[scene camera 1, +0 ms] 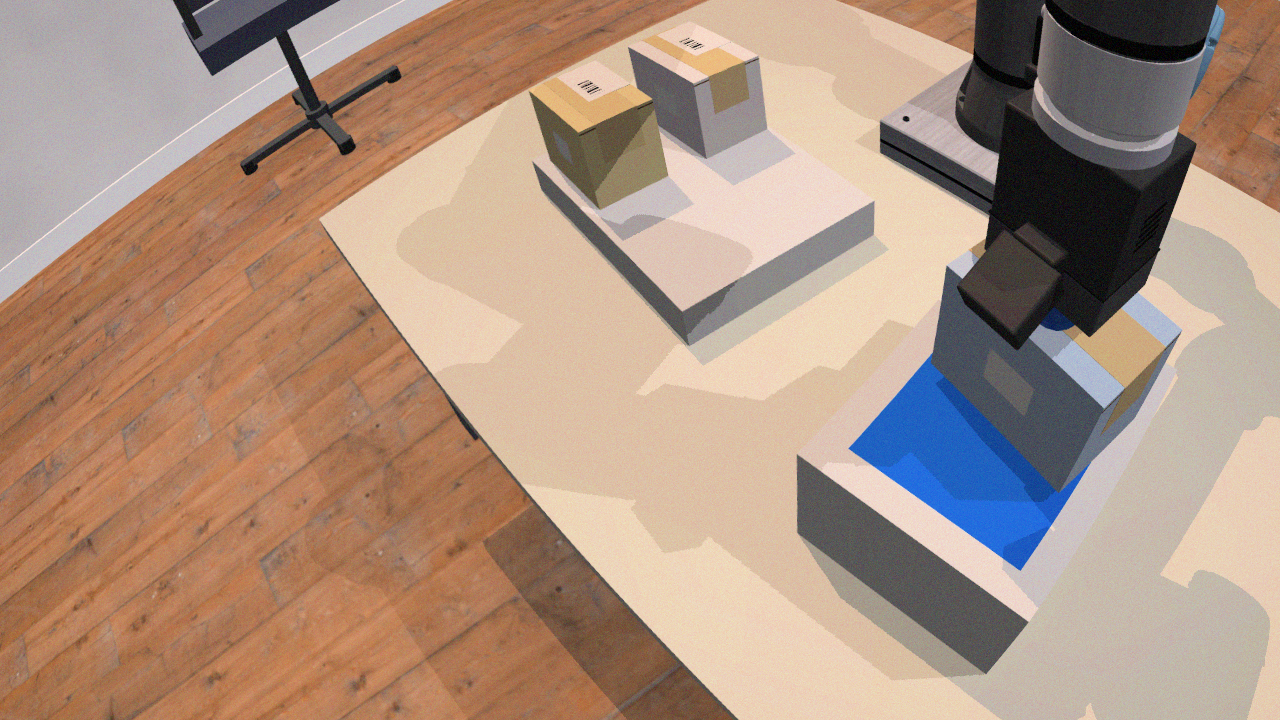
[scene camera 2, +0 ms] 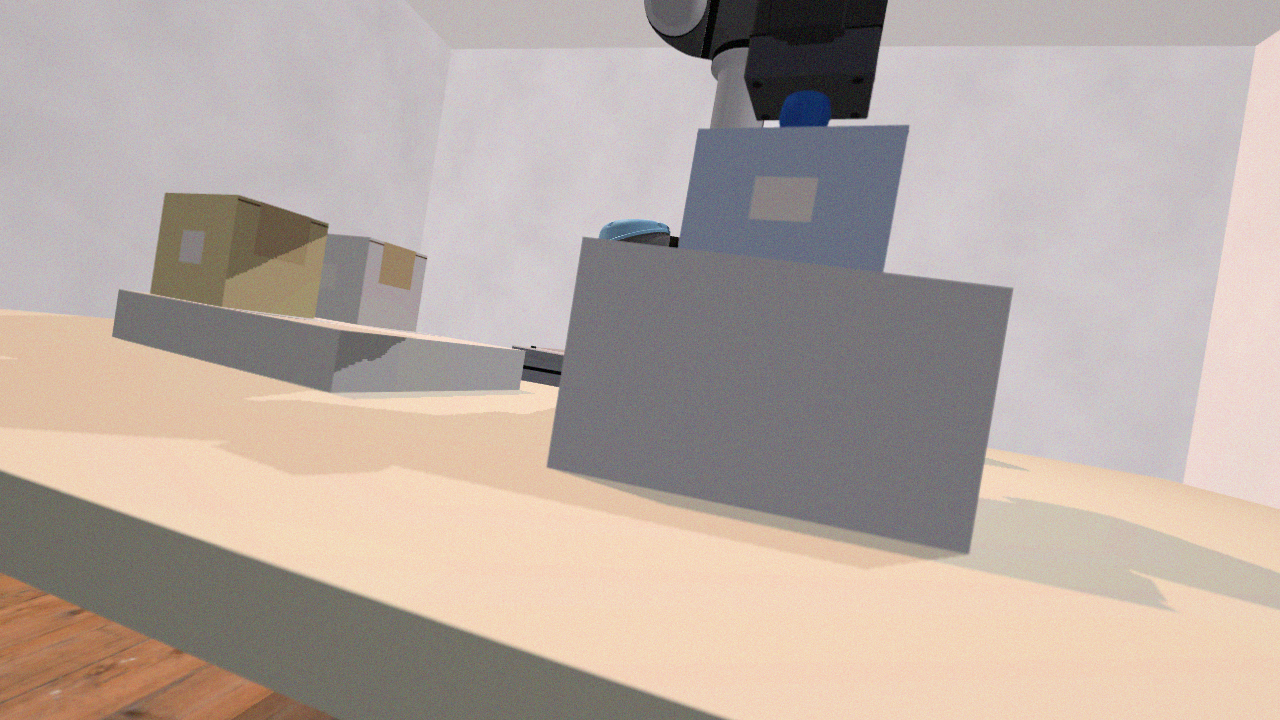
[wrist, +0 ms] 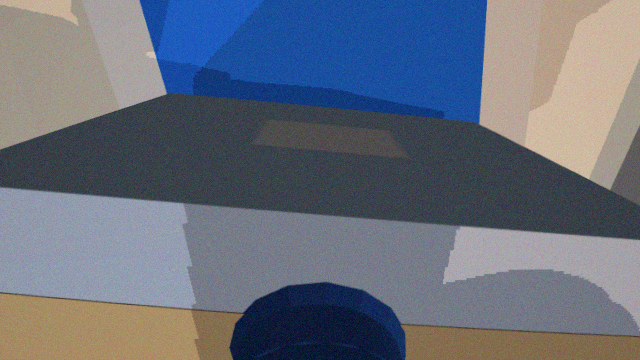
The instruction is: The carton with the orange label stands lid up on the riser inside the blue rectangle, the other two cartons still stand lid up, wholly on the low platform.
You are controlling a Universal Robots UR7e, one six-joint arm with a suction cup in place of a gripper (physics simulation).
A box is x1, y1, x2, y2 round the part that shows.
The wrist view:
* my suction cup: [229, 282, 405, 359]
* carton with orange label: [0, 93, 639, 359], held by my suction cup
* riser: [82, 0, 542, 146], on the table
